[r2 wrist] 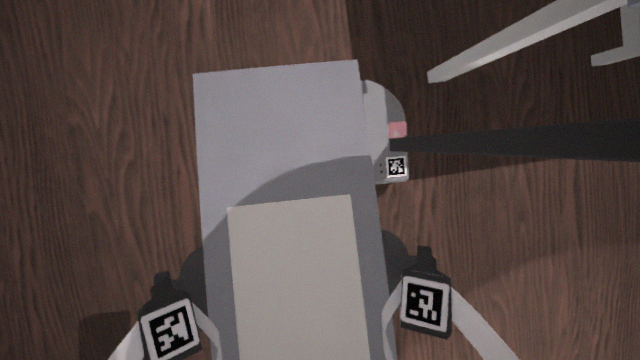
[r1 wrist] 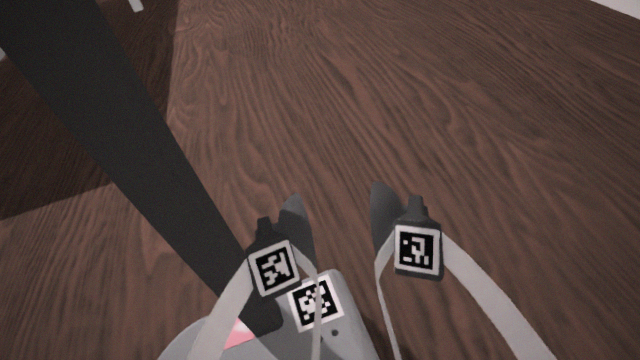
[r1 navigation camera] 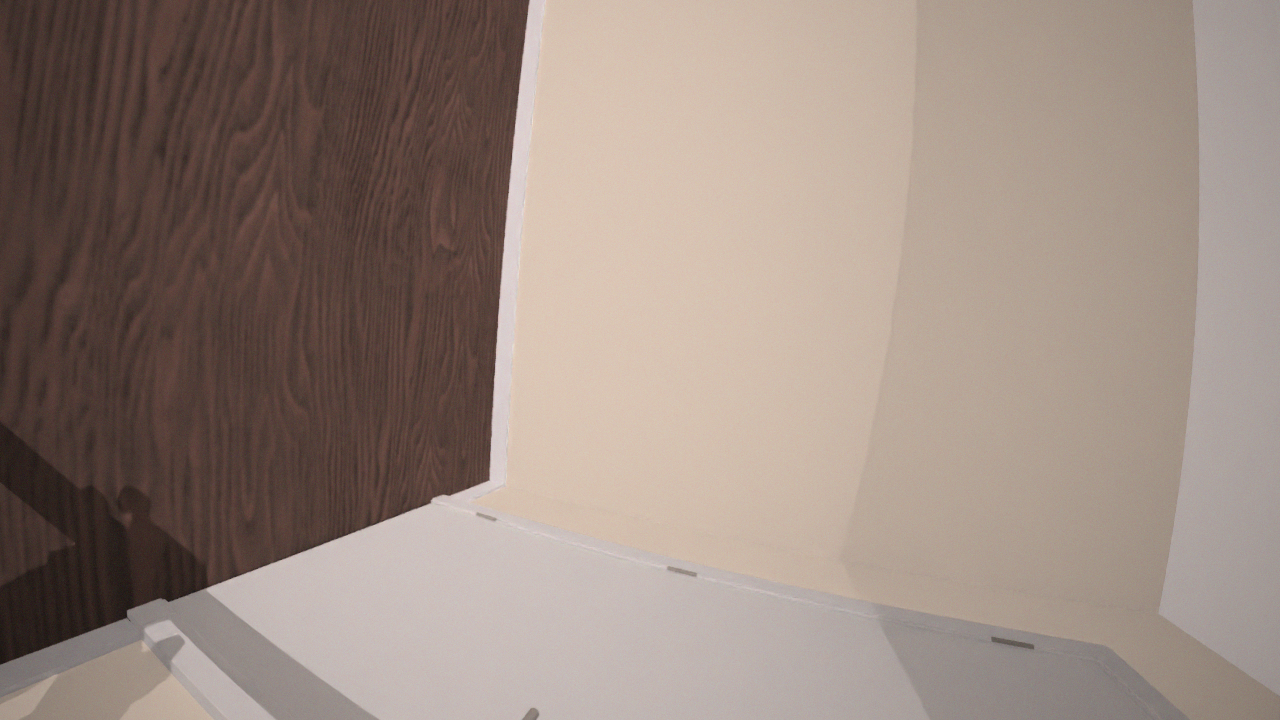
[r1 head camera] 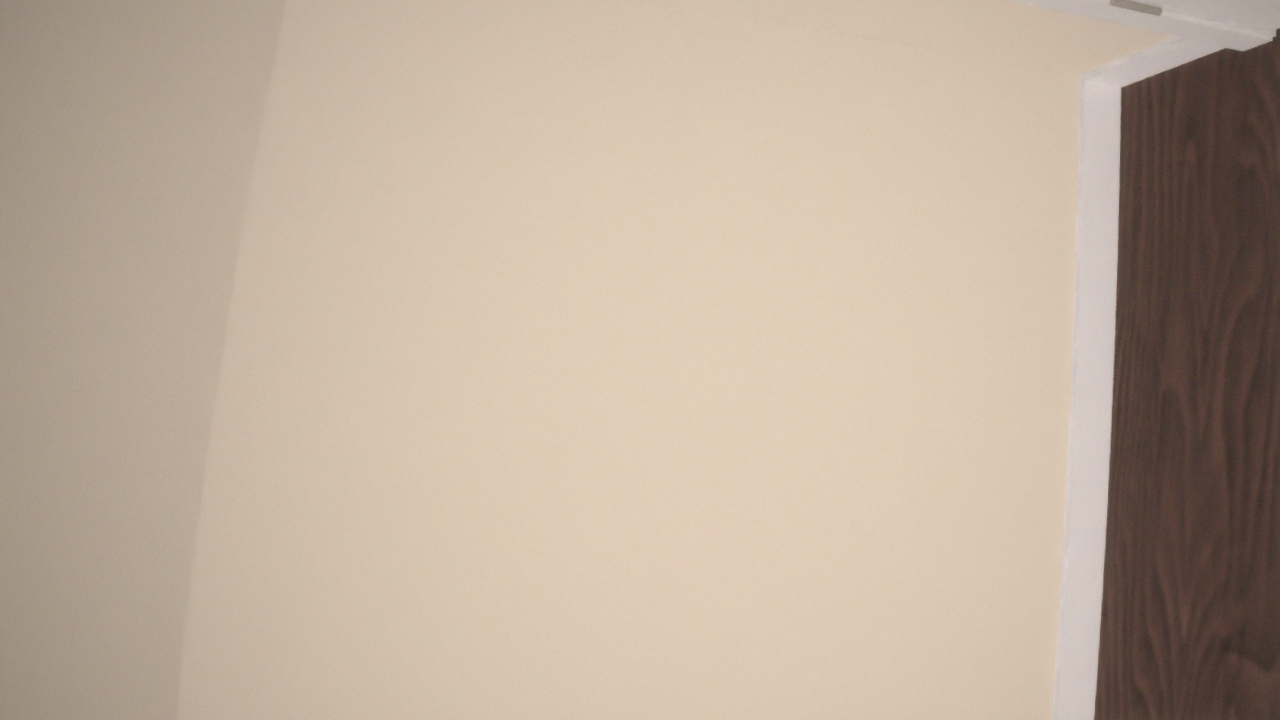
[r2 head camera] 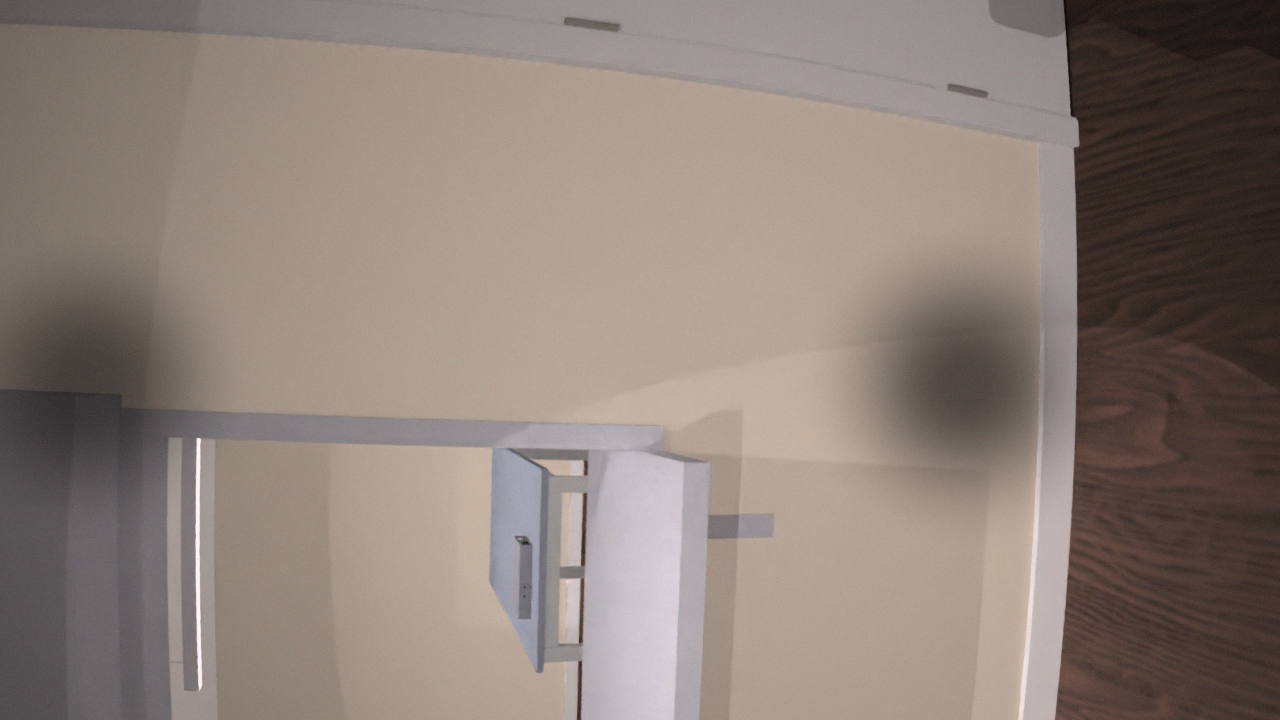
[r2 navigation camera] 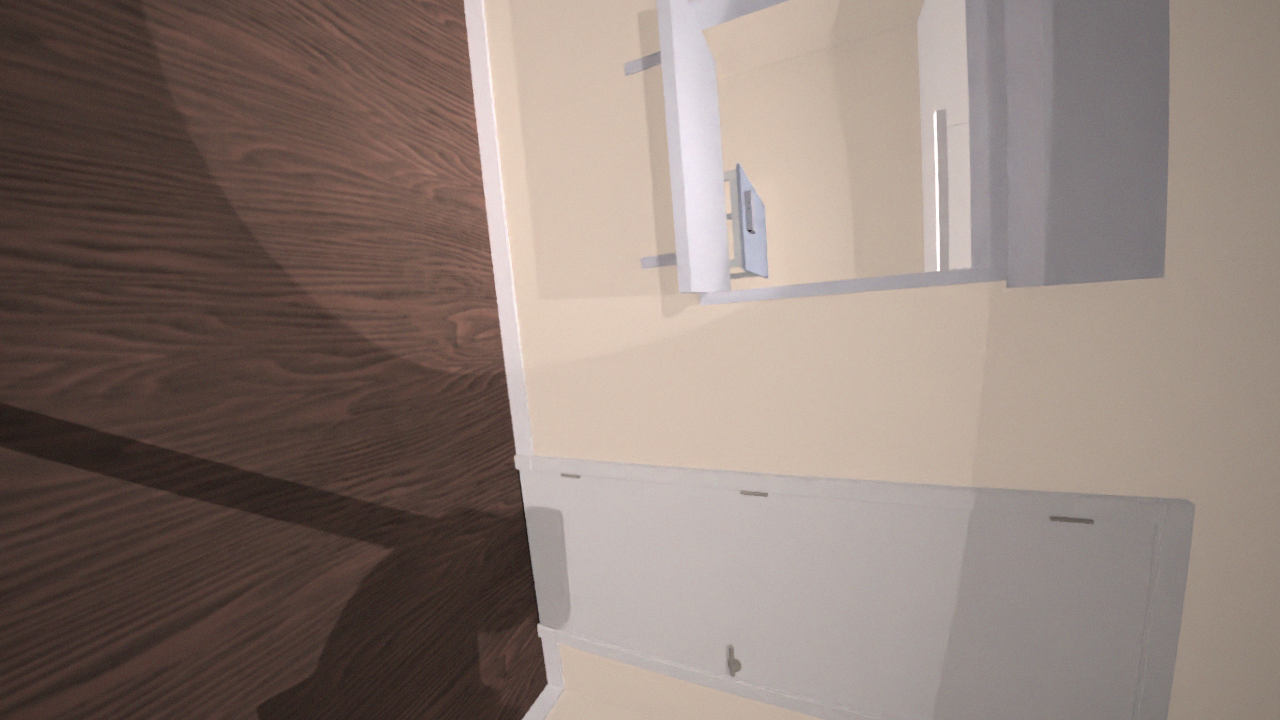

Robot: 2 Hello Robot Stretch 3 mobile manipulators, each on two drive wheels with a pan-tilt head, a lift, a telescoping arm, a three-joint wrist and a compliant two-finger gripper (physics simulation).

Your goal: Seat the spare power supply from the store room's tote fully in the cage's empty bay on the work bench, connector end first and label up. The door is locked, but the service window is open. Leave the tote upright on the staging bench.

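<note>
The power supply (r2 wrist: pixel 275 120), a long grey box with a pale label (r2 wrist: pixel 295 300) facing the wrist camera, is between r2's fingers. The r2 gripper (r2 wrist: pixel 295 252) is shut on it, one finger against each long side, over the floor. Its connectors cannot be made out. The r1 gripper (r1 wrist: pixel 339 200) is open and empty above the floor. The service window (r2 head camera: pixel 402 429) (r2 navigation camera: pixel 850 286) stands open. Through it a blue bench top (r2 head camera: pixel 510 510) (r2 navigation camera: pixel 754 250) shows with a small grey boxy thing (r2 head camera: pixel 524 577) (r2 navigation camera: pixel 749 212) on it; I cannot tell whether this is the cage. The tote does not show.
The window's sill (r2 head camera: pixel 644 582) (r2 navigation camera: pixel 698 161) juts from the wall on brackets. A closed white door (r2 navigation camera: pixel 760 573) (r1 navigation camera: pixel 537 626) shows in both navigation views. Pale furniture legs (r2 wrist: pixel 525 42) stand at the upper right of the r2 wrist view. Walls face both head cameras.
</note>
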